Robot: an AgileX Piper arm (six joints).
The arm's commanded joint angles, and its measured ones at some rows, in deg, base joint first. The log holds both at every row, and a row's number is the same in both.
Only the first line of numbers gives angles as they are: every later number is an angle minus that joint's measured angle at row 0.
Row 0, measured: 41.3 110.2 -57.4 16.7 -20.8 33.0
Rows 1 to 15, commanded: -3.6 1.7 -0.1 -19.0 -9.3 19.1; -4.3 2.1 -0.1 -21.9 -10.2 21.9; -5.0 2.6 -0.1 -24.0 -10.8 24.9; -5.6 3.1 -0.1 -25.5 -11.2 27.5; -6.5 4.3 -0.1 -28.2 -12.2 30.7; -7.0 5.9 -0.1 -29.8 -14.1 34.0; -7.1 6.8 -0.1 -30.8 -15.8 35.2; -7.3 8.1 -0.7 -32.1 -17.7 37.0; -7.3 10.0 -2.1 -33.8 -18.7 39.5; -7.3 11.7 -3.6 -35.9 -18.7 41.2; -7.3 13.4 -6.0 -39.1 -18.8 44.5; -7.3 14.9 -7.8 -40.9 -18.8 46.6; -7.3 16.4 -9.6 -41.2 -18.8 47.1; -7.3 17.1 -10.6 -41.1 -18.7 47.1; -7.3 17.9 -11.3 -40.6 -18.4 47.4
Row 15, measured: -7.1 16.7 -7.8 -38.8 -13.1 47.8
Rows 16 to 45, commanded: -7.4 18.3 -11.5 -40.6 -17.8 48.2; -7.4 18.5 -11.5 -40.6 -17.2 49.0; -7.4 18.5 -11.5 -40.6 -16.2 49.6; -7.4 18.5 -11.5 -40.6 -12.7 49.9; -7.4 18.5 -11.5 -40.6 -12.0 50.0; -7.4 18.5 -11.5 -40.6 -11.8 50.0; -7.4 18.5 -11.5 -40.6 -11.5 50.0; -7.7 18.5 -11.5 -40.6 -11.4 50.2; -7.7 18.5 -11.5 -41.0 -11.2 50.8; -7.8 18.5 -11.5 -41.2 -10.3 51.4; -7.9 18.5 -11.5 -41.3 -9.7 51.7; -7.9 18.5 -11.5 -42.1 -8.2 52.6; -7.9 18.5 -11.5 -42.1 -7.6 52.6; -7.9 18.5 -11.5 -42.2 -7.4 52.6; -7.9 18.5 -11.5 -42.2 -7.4 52.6; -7.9 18.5 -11.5 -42.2 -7.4 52.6; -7.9 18.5 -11.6 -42.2 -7.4 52.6; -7.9 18.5 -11.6 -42.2 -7.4 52.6; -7.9 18.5 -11.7 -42.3 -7.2 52.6; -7.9 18.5 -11.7 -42.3 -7.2 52.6; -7.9 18.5 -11.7 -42.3 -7.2 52.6; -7.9 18.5 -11.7 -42.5 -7.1 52.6; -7.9 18.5 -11.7 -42.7 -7.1 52.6; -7.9 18.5 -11.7 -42.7 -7.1 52.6; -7.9 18.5 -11.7 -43.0 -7.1 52.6; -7.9 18.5 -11.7 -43.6 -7.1 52.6; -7.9 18.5 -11.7 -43.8 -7.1 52.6; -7.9 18.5 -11.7 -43.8 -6.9 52.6; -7.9 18.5 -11.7 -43.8 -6.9 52.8; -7.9 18.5 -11.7 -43.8 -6.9 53.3
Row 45, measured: -7.5 19.3 -11.1 -42.1 -5.5 54.3
